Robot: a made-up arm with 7 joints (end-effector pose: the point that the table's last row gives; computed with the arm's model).
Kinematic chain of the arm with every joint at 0, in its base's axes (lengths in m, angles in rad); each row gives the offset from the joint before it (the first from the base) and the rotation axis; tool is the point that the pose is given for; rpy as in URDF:
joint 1: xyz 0 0 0.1 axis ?
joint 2: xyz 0 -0.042 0.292 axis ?
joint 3: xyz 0 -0.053 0.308 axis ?
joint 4: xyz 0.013 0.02 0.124 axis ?
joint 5: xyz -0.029 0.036 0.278 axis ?
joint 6: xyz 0 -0.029 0.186 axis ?
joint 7: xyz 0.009 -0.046 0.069 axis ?
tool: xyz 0 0 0 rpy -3.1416 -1.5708 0
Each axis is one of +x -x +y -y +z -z.
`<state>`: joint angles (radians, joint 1 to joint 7).
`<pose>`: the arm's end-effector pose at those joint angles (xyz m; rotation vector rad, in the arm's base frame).
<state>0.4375 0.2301 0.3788 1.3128 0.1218 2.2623 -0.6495</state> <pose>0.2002 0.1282 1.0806 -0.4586 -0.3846 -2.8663</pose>
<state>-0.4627 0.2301 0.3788 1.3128 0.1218 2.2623 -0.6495</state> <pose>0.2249 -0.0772 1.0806 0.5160 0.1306 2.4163</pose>
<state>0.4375 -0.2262 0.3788 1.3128 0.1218 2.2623 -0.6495</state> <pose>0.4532 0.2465 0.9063 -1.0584 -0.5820 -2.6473</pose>
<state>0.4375 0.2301 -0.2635 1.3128 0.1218 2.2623 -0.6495</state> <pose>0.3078 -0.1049 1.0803 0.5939 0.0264 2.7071</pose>
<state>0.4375 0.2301 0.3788 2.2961 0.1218 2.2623 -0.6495</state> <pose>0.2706 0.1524 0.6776 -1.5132 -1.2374 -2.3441</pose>
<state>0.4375 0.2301 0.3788 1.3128 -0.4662 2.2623 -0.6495</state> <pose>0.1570 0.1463 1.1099 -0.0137 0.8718 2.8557</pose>
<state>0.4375 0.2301 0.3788 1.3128 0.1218 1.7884 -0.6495</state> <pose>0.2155 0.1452 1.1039 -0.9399 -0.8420 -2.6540</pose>
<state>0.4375 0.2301 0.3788 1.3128 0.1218 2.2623 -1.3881</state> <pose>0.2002 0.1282 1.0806 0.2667 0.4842 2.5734</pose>
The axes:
joint 1: +z
joint 2: -y
joint 3: +z
joint 4: +y
joint 5: +z
joint 6: -y
joint 7: +x

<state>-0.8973 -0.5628 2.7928 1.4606 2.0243 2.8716 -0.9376</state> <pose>-0.0866 0.0870 0.9727 -1.8610 0.5604 -0.5172</pose>
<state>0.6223 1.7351 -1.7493 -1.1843 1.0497 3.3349 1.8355</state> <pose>-0.6410 -0.1723 0.3723 -0.7931 2.3302 0.4817</pose>
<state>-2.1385 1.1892 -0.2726 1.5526 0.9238 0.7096 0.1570</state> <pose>-0.1033 0.3179 1.0270 0.4591 -1.0795 2.0322</pose>
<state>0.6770 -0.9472 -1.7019 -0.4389 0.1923 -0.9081 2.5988</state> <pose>0.5381 0.5141 0.9073 -0.4160 2.3658 -1.8145</pose>
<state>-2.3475 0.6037 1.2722 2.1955 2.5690 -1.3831 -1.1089</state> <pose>0.3446 -0.1523 0.5386 -0.9428 -0.8135 -1.2427</pose>
